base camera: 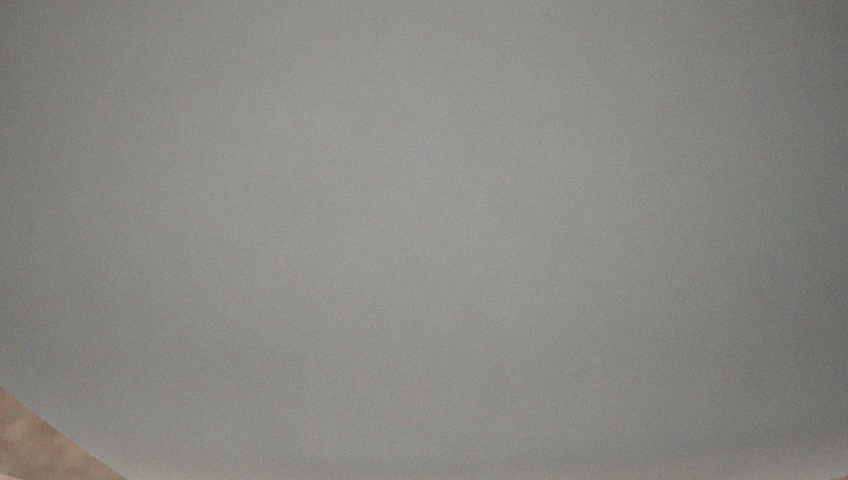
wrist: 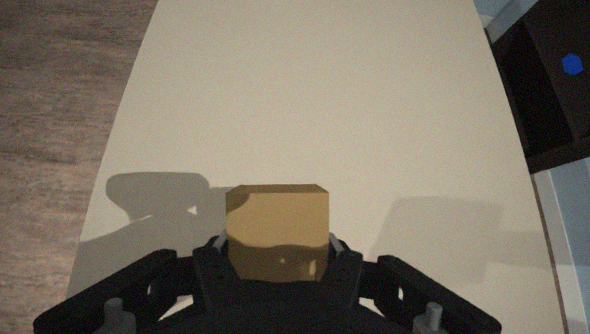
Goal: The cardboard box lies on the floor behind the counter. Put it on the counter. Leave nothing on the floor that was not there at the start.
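Places are measured from the arm's base along level axes (x back, y down, z right), in metres.
Pixels of known places: gripper, fingertip midpoint: [wrist: 278,244].
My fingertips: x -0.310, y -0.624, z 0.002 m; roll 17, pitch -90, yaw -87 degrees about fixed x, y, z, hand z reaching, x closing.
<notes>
Behind a point stands the place of what it marks.
The cardboard box [wrist: 278,220] @[z 0.001, x -0.324, y -0.656 m], a tan-brown block, shows in the lower middle of the wrist view. My gripper [wrist: 278,244] @[z 0.002, x -0.310, y -0.624 m] is shut on it, with a finger at each side. The box is over the beige counter top [wrist: 310,100] @[z 0.040, x -0.504, y -0.514 m]. Shadows fall on the top to the left and right of the box. Whether the box touches the top I cannot tell. In the base camera view the counter's pale grey side [base camera: 416,226] @[z -0.014, x -0.192, y 0.121 m] fills most of the picture, and the box and gripper do not show there.
Wooden floor [wrist: 55,120] @[z -1.291, x -0.915, y 0.396 m] [base camera: 41,446] @[z -0.383, x -0.239, y 0.396 m] lies left of the counter. A dark shelf unit [wrist: 565,155] @[z 1.457, x -0.738, y 0.086 m] stands close to the counter's right edge, with a blue hexagonal thing [wrist: 572,64] @[z 1.441, x -1.160, y -0.096 m] at it. A light blue wall [wrist: 575,200] @[z 1.638, x -0.533, y 0.218 m] shows at the right.
</notes>
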